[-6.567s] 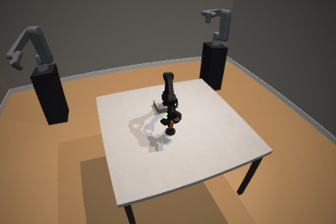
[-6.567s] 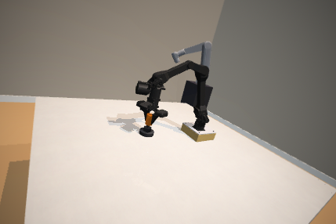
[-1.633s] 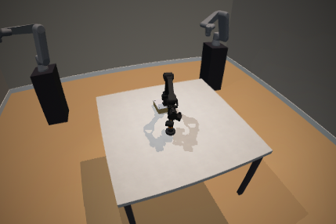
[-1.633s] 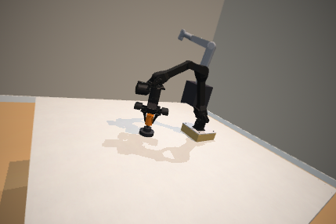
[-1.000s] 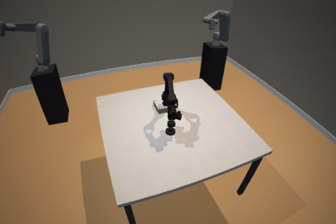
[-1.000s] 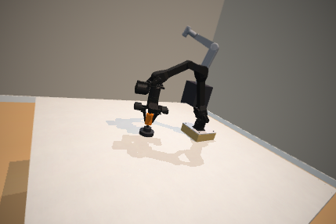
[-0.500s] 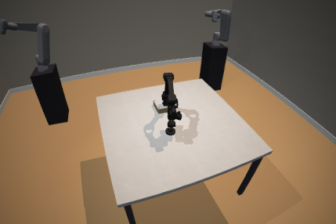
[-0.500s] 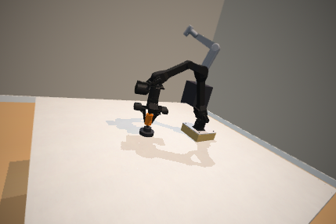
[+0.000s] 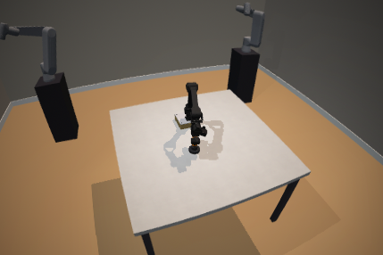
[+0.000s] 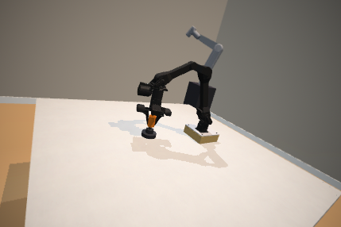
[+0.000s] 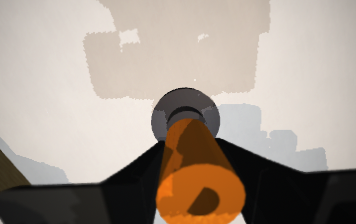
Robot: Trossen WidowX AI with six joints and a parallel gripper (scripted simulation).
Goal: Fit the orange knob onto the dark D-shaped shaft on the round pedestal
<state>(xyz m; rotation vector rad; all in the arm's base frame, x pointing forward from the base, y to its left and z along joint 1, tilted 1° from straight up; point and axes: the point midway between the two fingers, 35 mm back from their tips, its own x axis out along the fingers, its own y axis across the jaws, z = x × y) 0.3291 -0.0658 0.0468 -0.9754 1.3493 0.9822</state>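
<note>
The orange knob is 20 mm above my gripper tip. Also, from my gripper tip: dark shaft (40 mm below).
</note>
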